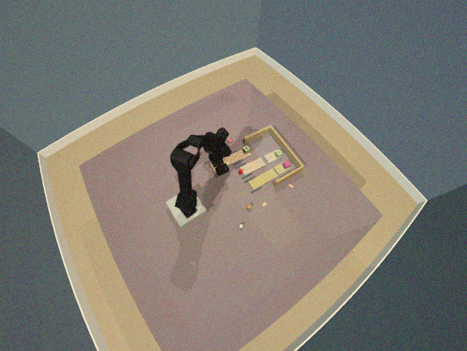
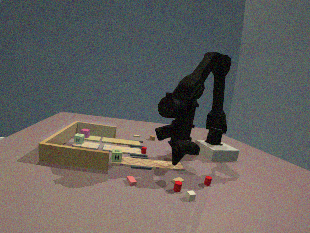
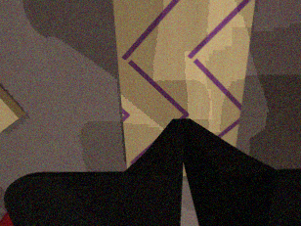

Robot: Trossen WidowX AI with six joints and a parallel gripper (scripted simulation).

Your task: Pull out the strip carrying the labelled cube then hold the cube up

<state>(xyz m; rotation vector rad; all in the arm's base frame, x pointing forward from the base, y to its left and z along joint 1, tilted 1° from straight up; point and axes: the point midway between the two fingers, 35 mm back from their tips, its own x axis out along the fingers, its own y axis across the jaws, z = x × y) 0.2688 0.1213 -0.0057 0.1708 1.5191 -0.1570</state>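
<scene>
The pink block is 160 mm ahead of my gripper tip and 80 mm to the left of it.
</scene>
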